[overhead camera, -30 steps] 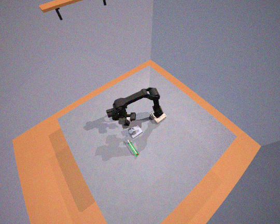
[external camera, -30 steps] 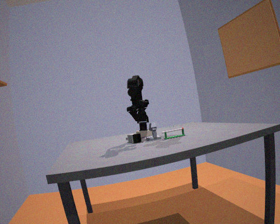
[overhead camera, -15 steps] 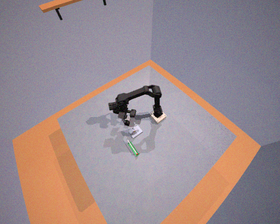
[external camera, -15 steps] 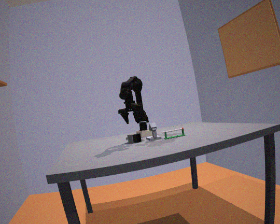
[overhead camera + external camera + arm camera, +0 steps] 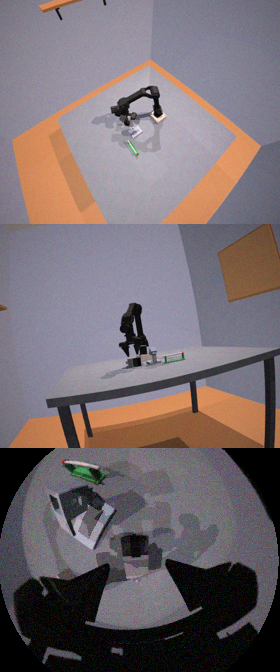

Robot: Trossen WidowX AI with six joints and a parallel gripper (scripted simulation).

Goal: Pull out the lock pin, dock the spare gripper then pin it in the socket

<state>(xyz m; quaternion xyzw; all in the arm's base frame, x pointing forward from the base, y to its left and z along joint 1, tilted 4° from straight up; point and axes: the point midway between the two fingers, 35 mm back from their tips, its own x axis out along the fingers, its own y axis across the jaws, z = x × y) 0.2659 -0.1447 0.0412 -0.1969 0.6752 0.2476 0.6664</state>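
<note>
Right now the spare gripper is 50 mm below my gripper tip, 10 mm to the right of it and 10 mm behind it. Round my gripper tip: green bar-shaped rack (250 mm to the left, 120 mm ahead, 50 mm below); then grey socket mount (130 mm to the left, 20 mm below, 20 mm ahead).
</note>
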